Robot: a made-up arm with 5 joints.
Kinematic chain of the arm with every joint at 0, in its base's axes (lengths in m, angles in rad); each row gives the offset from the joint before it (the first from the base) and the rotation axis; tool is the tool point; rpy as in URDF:
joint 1: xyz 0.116 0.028 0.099 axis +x
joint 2: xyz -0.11 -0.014 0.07 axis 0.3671 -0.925 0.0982
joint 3: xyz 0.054 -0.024 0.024 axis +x
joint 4: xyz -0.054 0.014 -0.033 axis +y
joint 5: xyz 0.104 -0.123 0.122 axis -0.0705 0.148 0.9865
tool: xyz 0.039 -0.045 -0.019 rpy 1.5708 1.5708 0
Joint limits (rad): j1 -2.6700..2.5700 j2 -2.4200..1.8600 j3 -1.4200..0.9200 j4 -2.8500..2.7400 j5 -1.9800..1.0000
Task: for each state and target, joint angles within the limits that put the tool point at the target. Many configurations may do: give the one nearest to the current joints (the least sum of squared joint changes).
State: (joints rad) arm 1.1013 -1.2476 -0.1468 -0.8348 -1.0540
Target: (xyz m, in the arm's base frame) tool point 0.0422 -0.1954 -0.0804
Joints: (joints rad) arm 1.5733 -0.8850 0.2043 -1.1164 -0.9665
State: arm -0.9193 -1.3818 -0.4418 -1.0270 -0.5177
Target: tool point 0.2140 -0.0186 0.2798
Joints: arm -0.3794 -1.4816 -0.1817 -0.8008 -0.4139
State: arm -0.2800 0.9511 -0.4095 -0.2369 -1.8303
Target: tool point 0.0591 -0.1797 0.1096
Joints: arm 0.3016 1.0826 0.4342 -0.1098 -1.7685
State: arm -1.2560 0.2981 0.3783 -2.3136 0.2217
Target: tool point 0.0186 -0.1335 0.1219
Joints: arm -1.5295 1.0413 0.8953 -2.6144 0.1292
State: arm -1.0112 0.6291 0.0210 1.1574 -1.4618
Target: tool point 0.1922 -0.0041 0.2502
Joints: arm -0.9954 0.8902 0.2350 1.2705 -1.0626
